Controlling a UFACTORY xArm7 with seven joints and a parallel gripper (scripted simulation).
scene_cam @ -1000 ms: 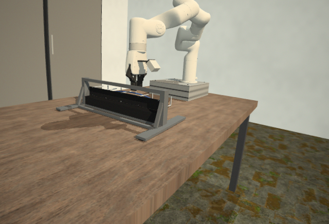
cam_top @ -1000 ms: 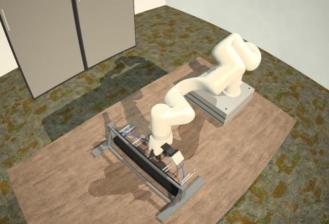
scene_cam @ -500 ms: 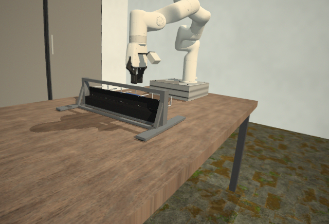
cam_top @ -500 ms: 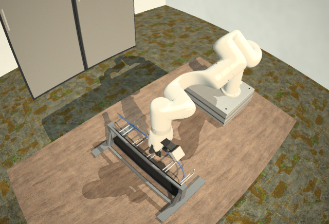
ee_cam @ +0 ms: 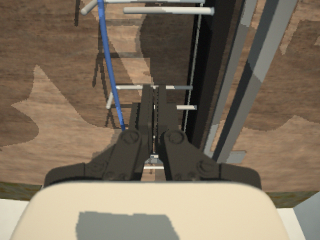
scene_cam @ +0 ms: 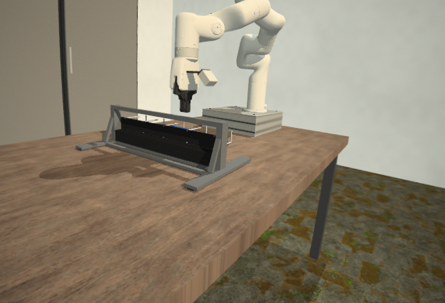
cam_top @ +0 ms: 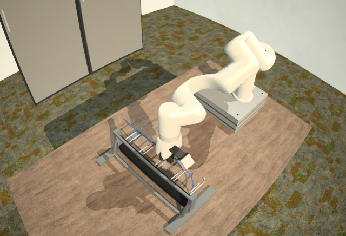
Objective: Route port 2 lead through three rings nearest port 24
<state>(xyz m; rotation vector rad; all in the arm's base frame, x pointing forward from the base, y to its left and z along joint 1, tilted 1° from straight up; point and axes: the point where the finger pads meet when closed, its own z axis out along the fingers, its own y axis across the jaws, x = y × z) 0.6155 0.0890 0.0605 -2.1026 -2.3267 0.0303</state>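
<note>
My hand is 7 cm short of the grey rack, 4 cm to the left of it and 10 cm above it.
</note>
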